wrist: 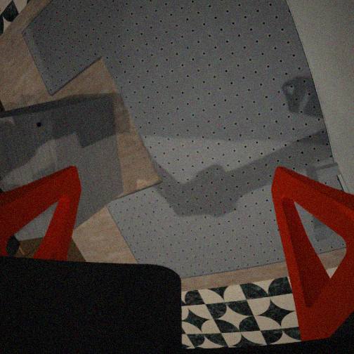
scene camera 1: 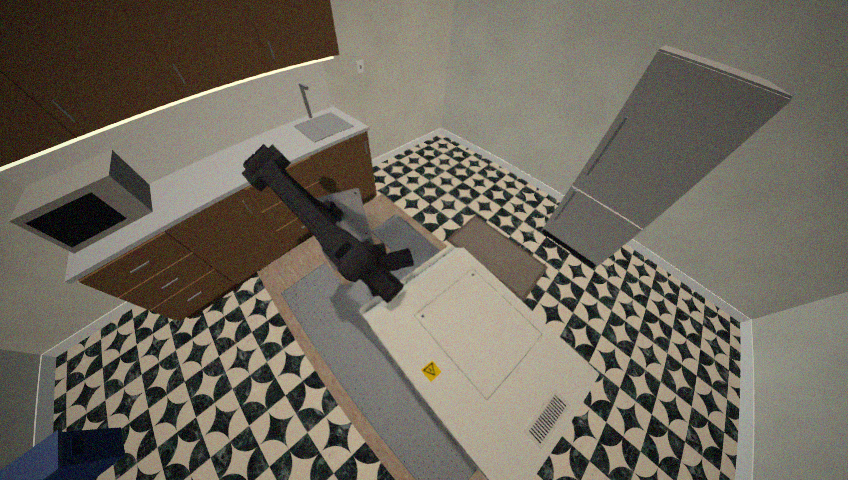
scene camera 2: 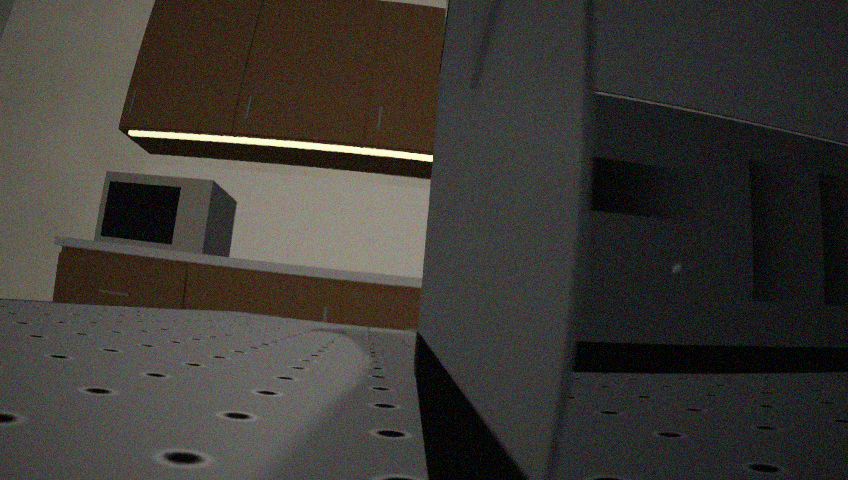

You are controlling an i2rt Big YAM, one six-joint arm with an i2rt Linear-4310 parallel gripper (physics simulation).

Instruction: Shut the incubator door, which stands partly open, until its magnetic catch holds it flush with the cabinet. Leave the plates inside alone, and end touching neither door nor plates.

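Places are measured from the arm's base along level axes (x ahead, y left, z up), in centimetres.
Where they show: arm's base at its link origin: point(scene camera 1: 329, 216).
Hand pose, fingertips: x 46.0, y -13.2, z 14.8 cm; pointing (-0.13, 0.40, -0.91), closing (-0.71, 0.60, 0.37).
Things, the pixels of their top centre, and the offset from my fingertips. "spot": a spot on its surface instead. Level surfaces: height alone.
- incubator cabinet at its top centre: point(scene camera 1: 478, 341) dx +33.0, dy -6.9, dz +12.0 cm
- thin pale strip at a spot on its surface: point(scene camera 1: 427, 265) spot: dx +12.3, dy +5.1, dz +8.5 cm
- grey perforated plate at its surface level: dz -43.1 cm
The incubator cabinet point(scene camera 1: 476, 339) shows its cream top, with a yellow warning label, in scene camera 1. The door shows as a thin pale strip point(scene camera 1: 427, 265) along the cabinet's front edge, close to it; the arm covers its middle, and whether it is flush cannot be told. In scene camera 2 a dark grey panel point(scene camera 2: 499, 237) of the incubator rises at the right. My gripper point(wrist: 175, 177) is open and empty, red fingers wide apart above the perforated plate. A pale incubator panel point(wrist: 332, 75) stands right of it; contact cannot be told. The plates inside are hidden.
The black arm point(scene camera 1: 309, 208) reaches over the wood-edged bench to the cabinet's front. The grey perforated plate point(scene camera 1: 339, 333) point(scene camera 2: 238, 368) point(wrist: 200, 65) runs beside the cabinet. A kitchen counter point(scene camera 1: 220, 184) with a microwave point(scene camera 1: 83, 208) is behind; a fridge point(scene camera 1: 660, 148) stands at the right.
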